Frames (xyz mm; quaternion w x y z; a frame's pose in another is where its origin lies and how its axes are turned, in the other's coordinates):
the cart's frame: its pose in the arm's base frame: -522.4 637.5 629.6 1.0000 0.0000 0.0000 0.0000
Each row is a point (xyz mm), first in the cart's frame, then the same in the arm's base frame.
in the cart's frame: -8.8 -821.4 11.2
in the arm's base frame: -531.2 -183.9 640.8
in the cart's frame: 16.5 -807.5 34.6
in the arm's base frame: -505.9 -170.0 664.2
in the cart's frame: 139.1 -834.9 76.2
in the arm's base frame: -383.3 -197.4 705.8
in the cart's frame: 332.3 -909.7 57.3
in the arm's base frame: -190.1 -272.2 686.9
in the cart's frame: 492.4 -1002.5 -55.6
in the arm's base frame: -30.0 -365.0 574.0
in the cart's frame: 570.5 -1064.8 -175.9
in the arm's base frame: 48.1 -427.3 453.7
